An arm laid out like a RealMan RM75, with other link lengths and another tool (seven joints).
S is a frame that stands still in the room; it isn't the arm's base.
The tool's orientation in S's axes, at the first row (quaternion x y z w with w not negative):
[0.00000 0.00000 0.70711 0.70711]
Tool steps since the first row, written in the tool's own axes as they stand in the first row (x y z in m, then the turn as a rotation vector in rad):
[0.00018 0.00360 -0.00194 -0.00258 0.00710 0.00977]
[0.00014 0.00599 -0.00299 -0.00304 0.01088 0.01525]
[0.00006 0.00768 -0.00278 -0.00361 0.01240 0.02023]
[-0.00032 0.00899 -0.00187 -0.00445 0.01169 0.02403]
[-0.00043 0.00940 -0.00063 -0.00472 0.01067 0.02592]
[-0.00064 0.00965 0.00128 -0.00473 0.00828 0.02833]
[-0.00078 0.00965 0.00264 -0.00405 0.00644 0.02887]
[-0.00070 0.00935 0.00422 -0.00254 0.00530 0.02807]
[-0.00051 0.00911 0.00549 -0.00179 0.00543 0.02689]
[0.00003 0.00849 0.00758 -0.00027 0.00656 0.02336]
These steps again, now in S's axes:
[-0.00360 0.00018 -0.00194 -0.00710 -0.00258 0.00977]
[-0.00599 0.00014 -0.00299 -0.01088 -0.00304 0.01525]
[-0.00768 0.00006 -0.00278 -0.01240 -0.00361 0.02023]
[-0.00899 -0.00032 -0.00187 -0.01169 -0.00445 0.02403]
[-0.00940 -0.00043 -0.00063 -0.01067 -0.00472 0.02592]
[-0.00965 -0.00064 0.00128 -0.00828 -0.00473 0.02833]
[-0.00965 -0.00078 0.00264 -0.00644 -0.00405 0.02887]
[-0.00935 -0.00070 0.00422 -0.00530 -0.00254 0.02807]
[-0.00911 -0.00051 0.00549 -0.00543 -0.00179 0.02689]
[-0.00849 0.00003 0.00758 -0.00656 -0.00027 0.02336]

